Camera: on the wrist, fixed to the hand. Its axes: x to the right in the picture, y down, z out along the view.
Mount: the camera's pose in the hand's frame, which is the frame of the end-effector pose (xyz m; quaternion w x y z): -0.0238 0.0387 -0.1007 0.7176 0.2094 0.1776 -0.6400
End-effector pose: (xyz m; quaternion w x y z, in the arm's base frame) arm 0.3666 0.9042 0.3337 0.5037 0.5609 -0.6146 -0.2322
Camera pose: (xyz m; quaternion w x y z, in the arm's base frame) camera 0.4343 0.9645 0.3968 0.2046 0.9426 -0.0412 -0.2607
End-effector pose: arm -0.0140 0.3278 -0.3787 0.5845 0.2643 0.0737 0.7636
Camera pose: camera -0.0921 0.3136 -0.4555 0.8397 0.1293 0.4858 0.2054
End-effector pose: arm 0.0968 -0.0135 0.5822 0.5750 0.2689 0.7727 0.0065
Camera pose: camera 0.0274 0.0397 0.6497 0.2232 -0.1823 0.8301 -0.4774
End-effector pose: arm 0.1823 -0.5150 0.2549 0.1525 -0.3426 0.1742 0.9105
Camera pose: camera 0.2415 -0.5958 0.2083 0.7330 -0.4871 0.1235 0.4585
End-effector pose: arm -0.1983 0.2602 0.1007 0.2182 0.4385 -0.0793 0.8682
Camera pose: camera -0.2765 0.2514 0.0231 0.6345 0.2569 0.4443 0.5779
